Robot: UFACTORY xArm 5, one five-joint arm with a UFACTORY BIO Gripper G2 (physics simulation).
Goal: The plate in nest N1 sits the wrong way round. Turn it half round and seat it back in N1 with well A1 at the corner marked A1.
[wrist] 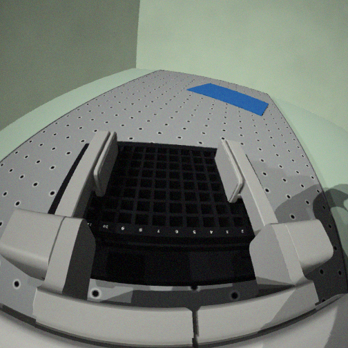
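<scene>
The black plate (pixel 176 206) lies in the middle of the wrist view, a grid of square wells with white numbers along its near edge. The numbers appear upside down, from 11 at the left to 2 at the right. It sits in the black nest (pixel 172 265), whose near wall shows below it. My gripper (pixel 168 170) is shut to its narrow position, with a gap between its two pads and nothing held. The fingers are over the plate, which runs on beneath them at both sides. The fingers hide the plate's left and right ends; the A1 corner mark does not show.
A grey table (pixel 150 107) with rows of small holes spreads around the nest. A flat blue rectangle (pixel 230 98) lies at the far right of it. Pale green walls stand behind. A dark shadow falls across the table at the right.
</scene>
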